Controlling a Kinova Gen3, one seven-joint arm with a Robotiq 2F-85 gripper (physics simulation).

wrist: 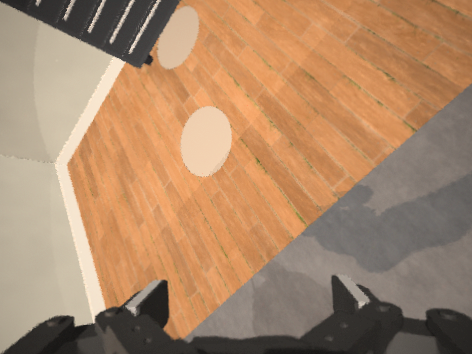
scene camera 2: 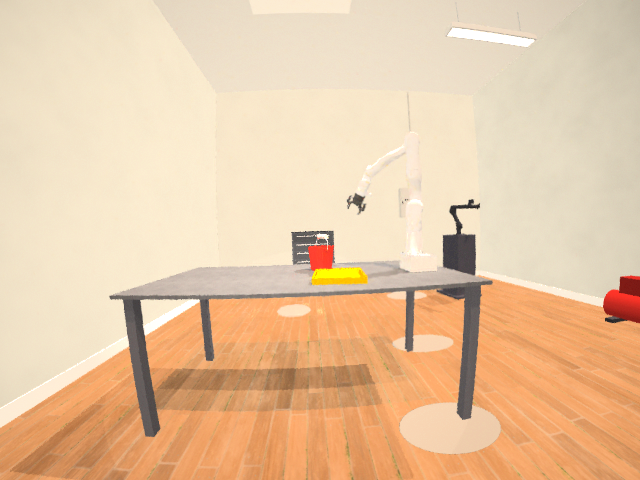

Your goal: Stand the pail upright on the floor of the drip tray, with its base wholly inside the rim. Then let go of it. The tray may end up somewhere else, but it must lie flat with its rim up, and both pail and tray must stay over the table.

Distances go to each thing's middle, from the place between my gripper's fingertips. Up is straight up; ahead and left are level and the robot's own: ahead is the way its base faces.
The yellow drip tray (scene camera 2: 335, 275) lies 420 mm to the left of my hand, 370 mm below it and 220 mm ahead of it.
